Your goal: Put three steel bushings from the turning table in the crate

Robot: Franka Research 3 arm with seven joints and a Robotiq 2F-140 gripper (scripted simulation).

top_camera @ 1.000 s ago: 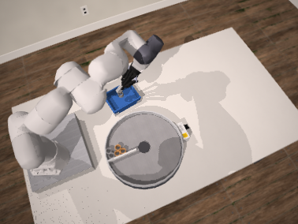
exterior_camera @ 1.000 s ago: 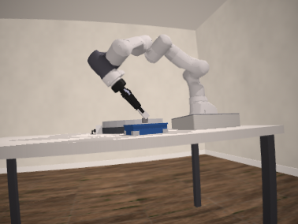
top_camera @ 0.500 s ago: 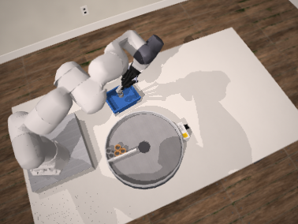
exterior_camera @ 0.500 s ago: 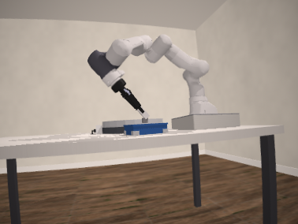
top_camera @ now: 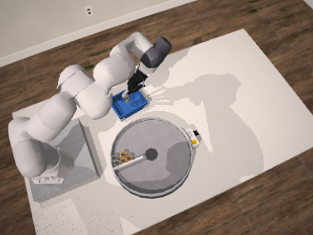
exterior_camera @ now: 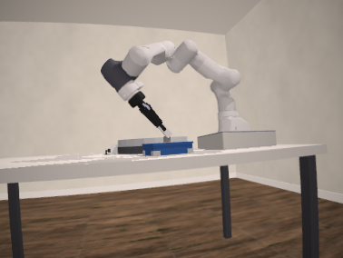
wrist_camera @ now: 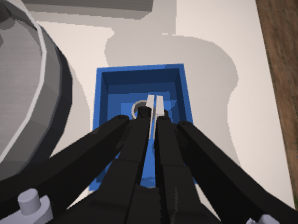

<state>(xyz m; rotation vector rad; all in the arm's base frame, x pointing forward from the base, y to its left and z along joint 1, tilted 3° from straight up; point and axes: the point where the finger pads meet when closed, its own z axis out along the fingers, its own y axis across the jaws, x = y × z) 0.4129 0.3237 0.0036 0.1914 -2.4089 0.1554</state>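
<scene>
Now: hand 1 cm past the crate, 2 cm to the left of it and 8 cm above it. Round my hand: round grey turning table: 5 cm ahead, 37 cm to the right, 5 cm below.
</scene>
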